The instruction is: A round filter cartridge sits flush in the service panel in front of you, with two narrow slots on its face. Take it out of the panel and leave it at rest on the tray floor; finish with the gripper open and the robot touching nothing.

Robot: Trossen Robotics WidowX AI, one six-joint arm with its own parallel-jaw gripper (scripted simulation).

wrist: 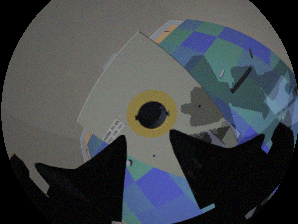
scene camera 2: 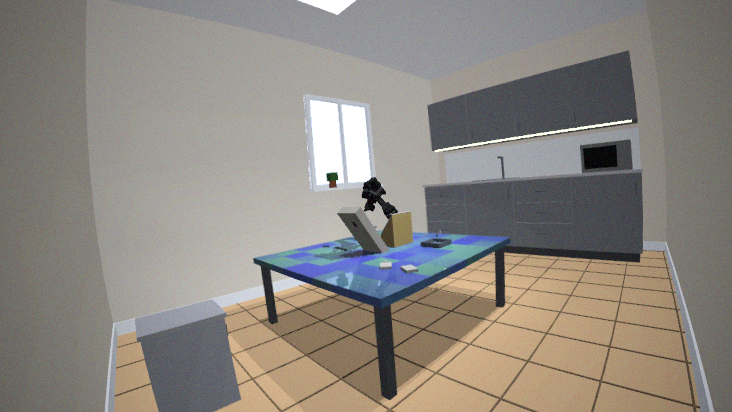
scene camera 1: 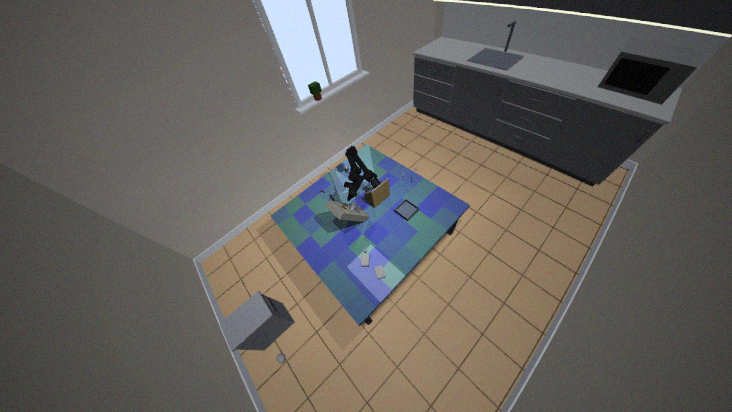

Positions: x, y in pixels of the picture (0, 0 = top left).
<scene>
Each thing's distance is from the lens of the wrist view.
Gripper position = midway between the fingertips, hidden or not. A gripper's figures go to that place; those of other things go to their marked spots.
my gripper [wrist: 147, 137]: 0.10 m
light grey service panel [wrist: 144, 92]: 0.15 m
</scene>
